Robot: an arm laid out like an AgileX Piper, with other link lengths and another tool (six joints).
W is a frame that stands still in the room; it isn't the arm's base.
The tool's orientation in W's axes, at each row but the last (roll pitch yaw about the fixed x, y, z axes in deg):
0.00, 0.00, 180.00
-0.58, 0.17, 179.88
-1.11, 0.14, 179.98
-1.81, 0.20, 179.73
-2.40, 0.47, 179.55
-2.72, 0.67, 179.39
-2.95, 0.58, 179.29
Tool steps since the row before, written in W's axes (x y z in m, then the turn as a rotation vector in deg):
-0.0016, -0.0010, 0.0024, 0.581, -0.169, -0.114
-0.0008, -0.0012, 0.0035, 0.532, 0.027, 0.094
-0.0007, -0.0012, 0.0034, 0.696, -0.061, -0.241
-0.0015, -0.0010, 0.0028, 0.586, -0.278, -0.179
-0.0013, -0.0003, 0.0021, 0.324, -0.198, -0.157
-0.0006, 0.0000, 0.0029, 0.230, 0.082, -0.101
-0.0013, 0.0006, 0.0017, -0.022, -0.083, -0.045
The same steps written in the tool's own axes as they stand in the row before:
0.0016, 0.0010, 0.0024, -0.581, 0.169, -0.114
0.0008, 0.0012, 0.0035, -0.532, -0.029, 0.092
0.0007, 0.0011, 0.0034, -0.695, 0.065, -0.241
0.0015, 0.0009, 0.0028, -0.587, 0.281, -0.172
0.0013, 0.0002, 0.0021, -0.324, 0.202, -0.151
0.0006, -0.0001, 0.0029, -0.228, -0.079, -0.108
0.0013, -0.0007, 0.0017, 0.021, 0.085, -0.040

